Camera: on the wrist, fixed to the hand. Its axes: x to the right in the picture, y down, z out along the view.
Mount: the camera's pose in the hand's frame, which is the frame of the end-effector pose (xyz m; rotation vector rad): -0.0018 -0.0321 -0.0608 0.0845 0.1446 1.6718
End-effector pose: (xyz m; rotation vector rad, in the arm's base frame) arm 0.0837 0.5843 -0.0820 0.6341 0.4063 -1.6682
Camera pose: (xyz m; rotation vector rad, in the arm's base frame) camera 0.0636 0.6278 -0.1314 0.7865 -0.1521 -0.0399
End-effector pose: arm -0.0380 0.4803 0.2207 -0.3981 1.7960 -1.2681
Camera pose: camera -0.0923 0.5041 0.2555 1.0937 1.3966 -0.1215
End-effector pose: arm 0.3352 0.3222 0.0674 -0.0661 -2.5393 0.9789
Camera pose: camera 0.3643 0.3362 0.1282 2.1360 1.7072 -1.2744
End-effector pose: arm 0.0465 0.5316 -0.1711 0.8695 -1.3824 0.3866
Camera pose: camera 0.1104 0.5555 -0.1797 -0.4750 -1.6770 1.7073
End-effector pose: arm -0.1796 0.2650 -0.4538 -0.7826 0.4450 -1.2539
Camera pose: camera -0.2435 0.2463 -0.4711 -0.0494 0.8715 0.2541
